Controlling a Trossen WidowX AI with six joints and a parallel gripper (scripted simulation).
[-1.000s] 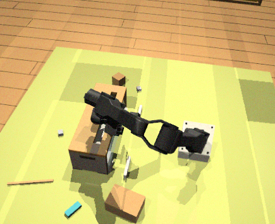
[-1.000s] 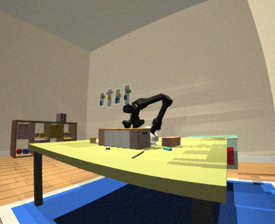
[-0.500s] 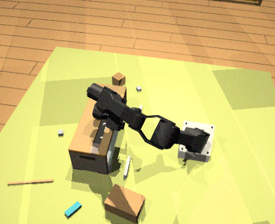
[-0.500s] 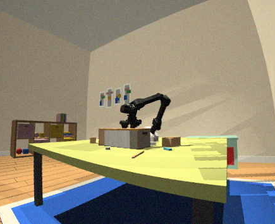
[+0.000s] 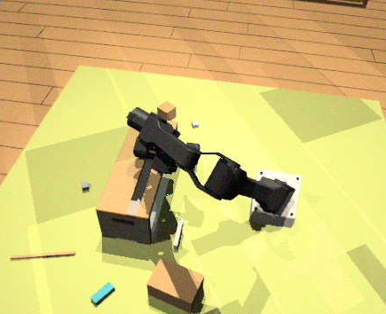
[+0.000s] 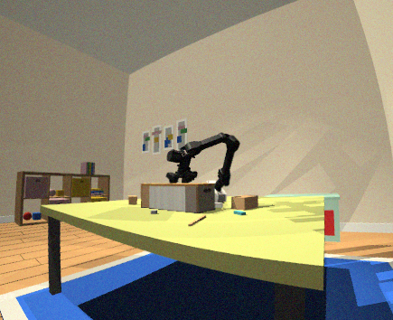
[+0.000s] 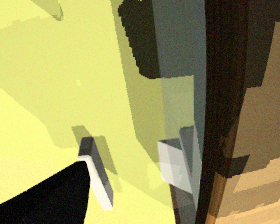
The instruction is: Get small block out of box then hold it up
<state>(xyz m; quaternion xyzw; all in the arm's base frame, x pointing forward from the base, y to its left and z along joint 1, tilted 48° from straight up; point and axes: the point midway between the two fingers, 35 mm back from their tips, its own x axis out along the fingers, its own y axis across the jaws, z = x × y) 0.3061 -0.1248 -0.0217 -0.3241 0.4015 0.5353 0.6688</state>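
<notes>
Right now my gripper tip is 50 mm short of the small brown block and 30 mm to the left of it. Round my gripper tip: wooden stick 330 mm ahead, 290 mm to the left, 80 mm below; then brown box 370 mm to the left, 60 mm below, 40 mm behind; then teal block 390 mm to the left, 140 mm ahead, 80 mm below.
</notes>
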